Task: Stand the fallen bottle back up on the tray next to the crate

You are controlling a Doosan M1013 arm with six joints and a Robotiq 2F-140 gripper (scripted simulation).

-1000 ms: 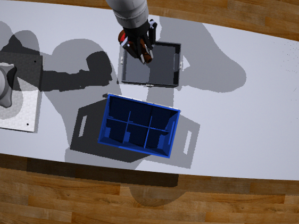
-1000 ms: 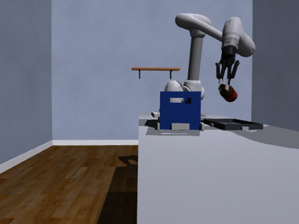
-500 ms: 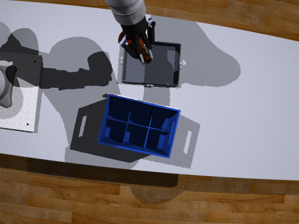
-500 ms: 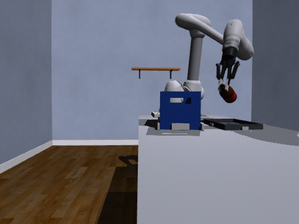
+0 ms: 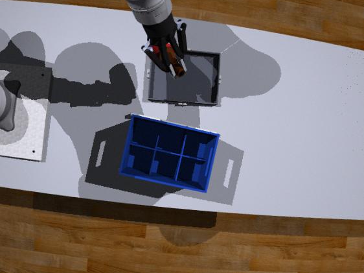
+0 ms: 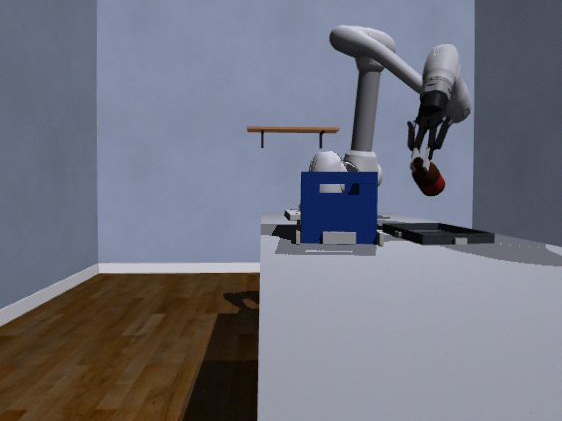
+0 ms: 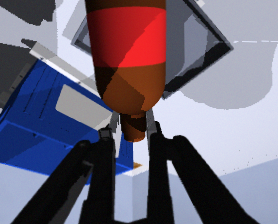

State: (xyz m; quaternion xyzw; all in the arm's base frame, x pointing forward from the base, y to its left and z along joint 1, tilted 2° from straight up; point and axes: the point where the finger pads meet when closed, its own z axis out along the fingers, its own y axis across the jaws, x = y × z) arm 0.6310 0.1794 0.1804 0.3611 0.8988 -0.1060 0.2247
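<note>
Now: hand 4 cm above the bottle, 3 cm to the right of it and 3 cm past it. Round my hand: blue crate (26 cm to the right, 13 cm below, 2 cm ahead); then dark tray (21 cm below, 4 cm ahead, 2 cm to the left).
</note>
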